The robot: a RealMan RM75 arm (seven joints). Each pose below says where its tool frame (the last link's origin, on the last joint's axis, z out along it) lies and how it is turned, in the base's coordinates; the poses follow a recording.
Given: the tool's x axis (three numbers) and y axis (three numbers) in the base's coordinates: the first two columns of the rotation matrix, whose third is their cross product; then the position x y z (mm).
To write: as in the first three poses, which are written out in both.
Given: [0.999 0.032 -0.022 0.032 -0.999 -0.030 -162 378 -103]
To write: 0.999 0.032 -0.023 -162; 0.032 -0.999 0.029 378; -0.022 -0.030 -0.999 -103; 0 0 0 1
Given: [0.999 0.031 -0.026 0.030 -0.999 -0.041 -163 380 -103]
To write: 0.999 0.030 -0.027 -163; 0.031 -0.999 0.040 380; -0.026 -0.041 -0.999 -103; 0 0 0 1
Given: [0.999 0.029 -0.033 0.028 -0.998 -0.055 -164 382 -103]
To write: 0.999 0.028 -0.035 -164; 0.029 -0.998 0.054 382; -0.033 -0.055 -0.998 -103; 0 0 0 1
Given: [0.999 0.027 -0.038 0.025 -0.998 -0.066 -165 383 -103]
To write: 0.999 0.025 -0.040 -165; 0.027 -0.998 0.065 383; -0.038 -0.066 -0.998 -103; 0 0 0 1
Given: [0.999 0.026 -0.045 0.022 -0.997 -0.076 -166 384 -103]
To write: 0.999 0.022 -0.047 -166; 0.026 -0.997 0.075 384; -0.045 -0.076 -0.997 -103; 0 0 0 1
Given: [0.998 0.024 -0.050 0.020 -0.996 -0.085 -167 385 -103]
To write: 0.998 0.020 -0.052 -167; 0.024 -0.996 0.084 385; -0.050 -0.085 -0.994 -103; 0 0 0 1
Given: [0.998 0.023 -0.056 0.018 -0.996 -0.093 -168 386 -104]
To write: 0.998 0.018 -0.058 -168; 0.023 -0.996 0.092 386; -0.056 -0.093 -0.994 -104; 0 0 0 1
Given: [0.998 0.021 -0.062 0.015 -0.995 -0.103 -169 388 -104]
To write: 0.998 0.015 -0.064 -169; 0.021 -0.995 0.102 388; -0.062 -0.103 -0.993 -104; 0 0 0 1
